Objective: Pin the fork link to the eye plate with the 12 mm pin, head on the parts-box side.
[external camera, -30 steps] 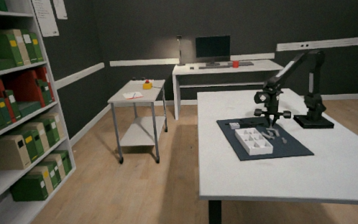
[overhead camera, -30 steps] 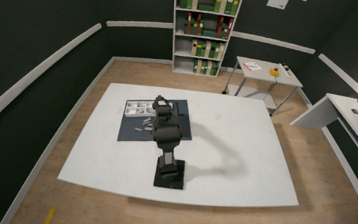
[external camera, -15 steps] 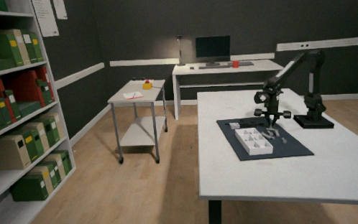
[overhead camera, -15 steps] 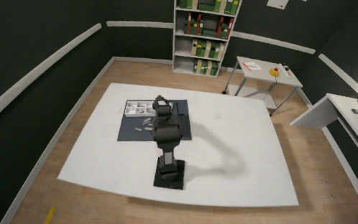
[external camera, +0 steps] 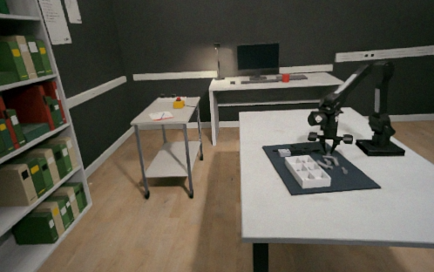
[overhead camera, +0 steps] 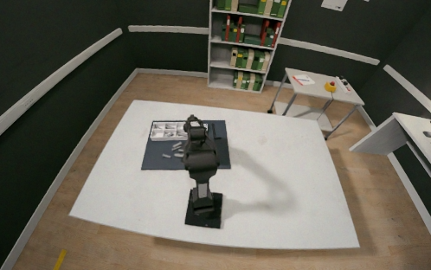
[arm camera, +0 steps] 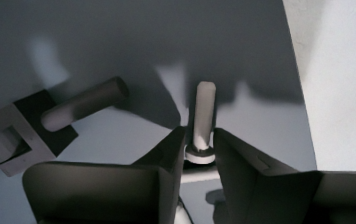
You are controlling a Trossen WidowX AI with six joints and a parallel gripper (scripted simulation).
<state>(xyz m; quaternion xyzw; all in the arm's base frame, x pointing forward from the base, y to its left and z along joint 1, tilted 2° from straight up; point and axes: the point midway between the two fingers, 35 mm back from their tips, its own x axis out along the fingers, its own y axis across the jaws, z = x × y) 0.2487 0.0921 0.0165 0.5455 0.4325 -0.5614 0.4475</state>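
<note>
Now: the pin 1 cm to the right of my hand and 3 cm below it. The rest, counted from my hand: dark blue mat 9 cm ahead, 8 cm to the left, 4 cm below; then eye plate 13 cm ahead, 2 cm to the right, 3 cm below; then grey block 20 cm ahead, 2 cm below.
</note>
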